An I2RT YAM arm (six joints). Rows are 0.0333 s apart.
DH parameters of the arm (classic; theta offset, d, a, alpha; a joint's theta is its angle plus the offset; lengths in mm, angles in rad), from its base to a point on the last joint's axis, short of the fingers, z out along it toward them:
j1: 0 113.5 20 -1.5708
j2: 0 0 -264 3.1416
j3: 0.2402 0 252.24 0
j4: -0.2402 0 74 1.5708
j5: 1.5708 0 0 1.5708
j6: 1.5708 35.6 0 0
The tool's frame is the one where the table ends.
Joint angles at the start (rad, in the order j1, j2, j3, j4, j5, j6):
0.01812 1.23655 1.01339 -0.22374 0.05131 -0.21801
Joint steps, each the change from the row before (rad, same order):
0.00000 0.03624 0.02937 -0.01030 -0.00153 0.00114
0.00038 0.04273 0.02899 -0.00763 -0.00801 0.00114
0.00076 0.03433 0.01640 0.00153 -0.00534 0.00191
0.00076 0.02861 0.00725 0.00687 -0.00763 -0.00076
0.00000 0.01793 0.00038 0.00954 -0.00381 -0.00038
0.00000 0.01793 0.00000 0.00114 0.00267 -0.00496
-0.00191 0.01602 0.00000 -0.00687 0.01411 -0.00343
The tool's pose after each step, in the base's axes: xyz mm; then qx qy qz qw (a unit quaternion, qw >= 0). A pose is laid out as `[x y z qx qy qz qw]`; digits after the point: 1 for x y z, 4 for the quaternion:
[292.7 3.5 319.4 -0.0867 0.8462 -0.0732 0.5207]
[302.5 4.1 316.9 -0.0893 0.8515 -0.0686 0.5121]
[310.4 4.7 312.9 -0.0908 0.8556 -0.0651 0.5054]
[316.8 5.3 307.7 -0.0939 0.8590 -0.0613 0.4995]
[320.8 5.5 303.4 -0.0953 0.8609 -0.0594 0.4962]
[324.2 5.5 298.1 -0.0974 0.8649 -0.0611 0.4887]
[326.7 4.4 292.6 -0.0955 0.8706 -0.0676 0.4779]

